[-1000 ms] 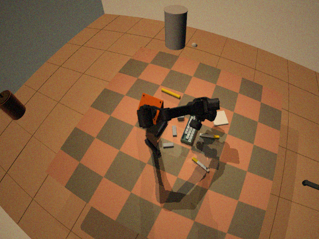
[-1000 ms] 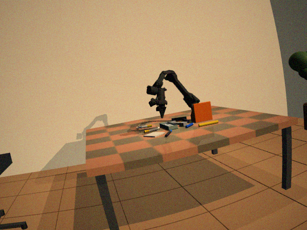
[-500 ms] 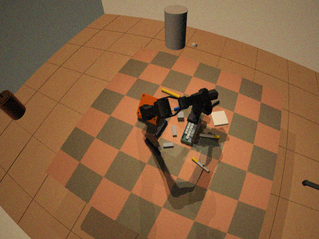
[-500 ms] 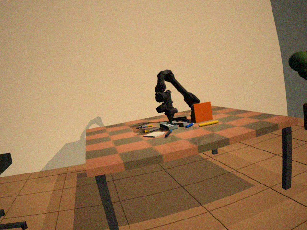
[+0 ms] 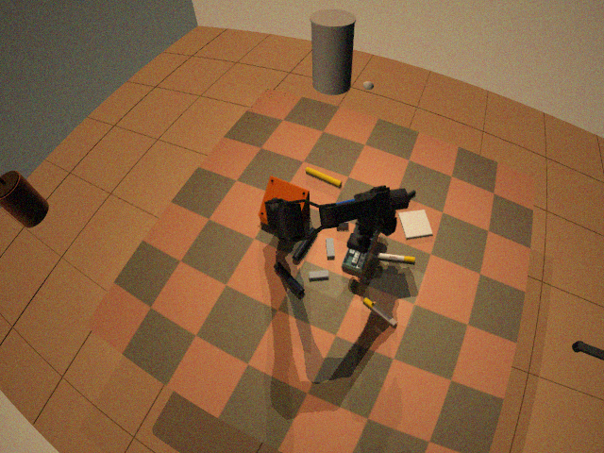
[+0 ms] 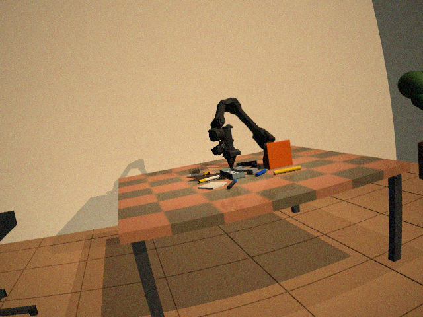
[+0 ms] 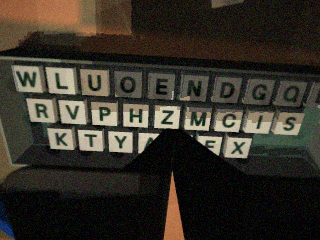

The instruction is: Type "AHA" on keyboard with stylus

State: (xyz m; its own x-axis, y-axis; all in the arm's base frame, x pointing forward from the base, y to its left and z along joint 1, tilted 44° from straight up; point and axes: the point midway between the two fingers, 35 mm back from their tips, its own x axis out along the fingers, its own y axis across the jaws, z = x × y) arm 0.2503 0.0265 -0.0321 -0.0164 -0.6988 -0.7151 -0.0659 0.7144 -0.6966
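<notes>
My gripper tip is 14 cm past the blue stylus, 9 cm to the right of it and 3 cm above it. The rest, counted from my gripper tip: white pad 14 cm ahead, 15 cm to the left, 4 cm below; then blue-tipped dark pen 5 cm ahead, 19 cm to the left, 3 cm below; then yellow stick 23 cm behind, 19 cm to the left, 3 cm below.
</notes>
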